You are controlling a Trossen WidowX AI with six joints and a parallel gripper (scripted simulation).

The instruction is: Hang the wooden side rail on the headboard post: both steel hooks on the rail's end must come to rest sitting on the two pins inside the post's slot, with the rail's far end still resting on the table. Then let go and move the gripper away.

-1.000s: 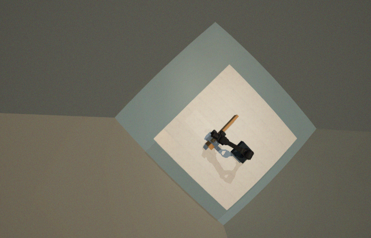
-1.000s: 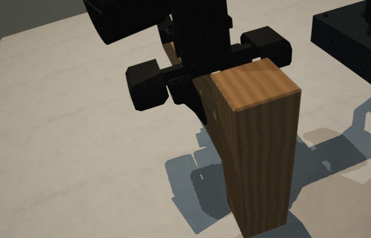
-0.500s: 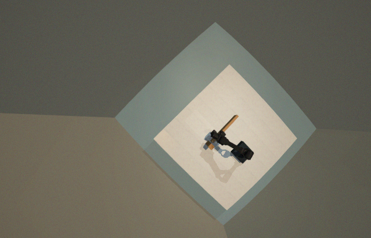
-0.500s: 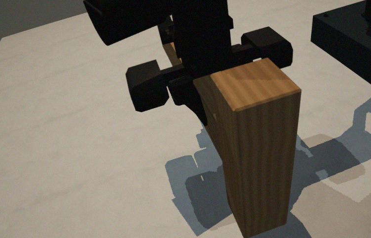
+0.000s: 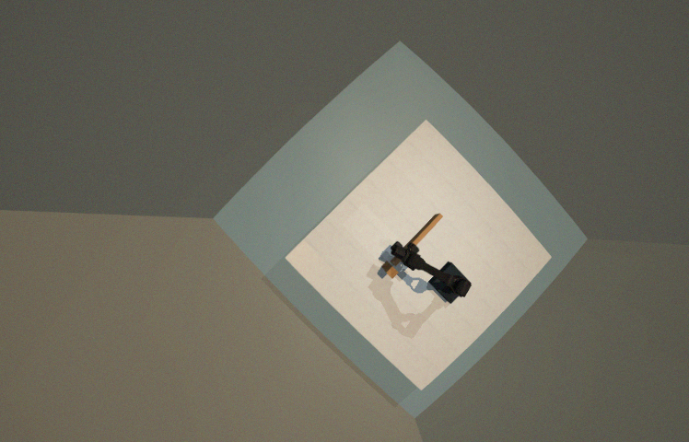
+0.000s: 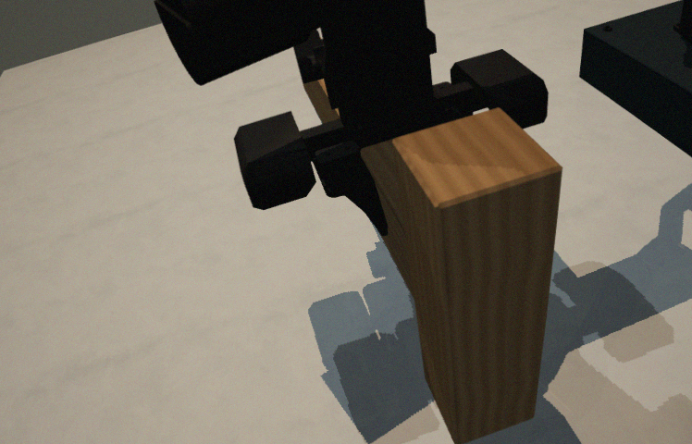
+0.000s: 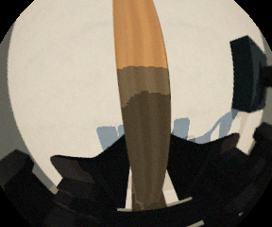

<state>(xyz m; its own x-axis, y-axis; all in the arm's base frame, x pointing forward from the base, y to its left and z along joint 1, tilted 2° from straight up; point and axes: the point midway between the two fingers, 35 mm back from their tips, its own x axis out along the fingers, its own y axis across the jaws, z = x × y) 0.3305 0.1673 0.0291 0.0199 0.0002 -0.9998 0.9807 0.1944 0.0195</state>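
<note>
Right now my gripper tip is 2 cm past the wooden headboard post, 11 cm to the right of it and 4 cm below it.
</note>
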